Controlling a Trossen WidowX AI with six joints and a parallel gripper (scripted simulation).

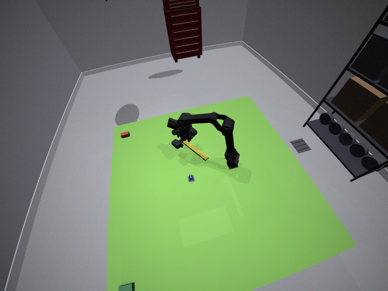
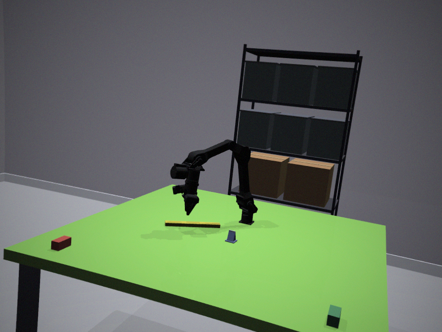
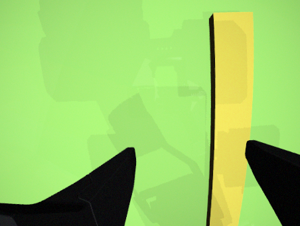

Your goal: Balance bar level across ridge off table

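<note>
My gripper tip is 70 mm above the yellow bar, 60 mm past it and 10 mm to the right of it. The rest, counted from my gripper tip: red block 460 mm ahead, 290 mm to the right, 60 mm below; green block 710 mm to the left, 460 mm ahead, 60 mm below.
</note>
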